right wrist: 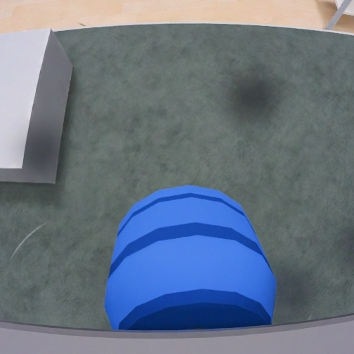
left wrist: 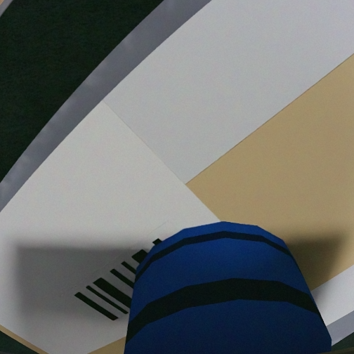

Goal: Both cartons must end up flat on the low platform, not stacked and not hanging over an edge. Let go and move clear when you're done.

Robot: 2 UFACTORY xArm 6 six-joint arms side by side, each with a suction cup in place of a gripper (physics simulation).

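A carton [left wrist: 120,165] with white-grey sides of tape or label, a tan area and a black barcode fills most of the left wrist view. My left suction cup [left wrist: 225,265], blue with dark bands, is on its upper face and holds it. A grey surface [left wrist: 117,60] shows past the carton's upper left edge; the carton's height over it cannot be told. My right suction cup [right wrist: 192,260] is open, with no carton on it, over the dark green table top. A pale grey block [right wrist: 50,115] stands at the left of the right wrist view; whether it is the low platform is unclear. A second carton cannot be made out.
The dark green table top [left wrist: 50,60] [right wrist: 165,110] lies around the grey surfaces. Wooden floor [right wrist: 150,11] shows beyond its far edge, with part of a white stand [right wrist: 342,14] at the top right. A grey band [right wrist: 175,342] crosses the bottom.
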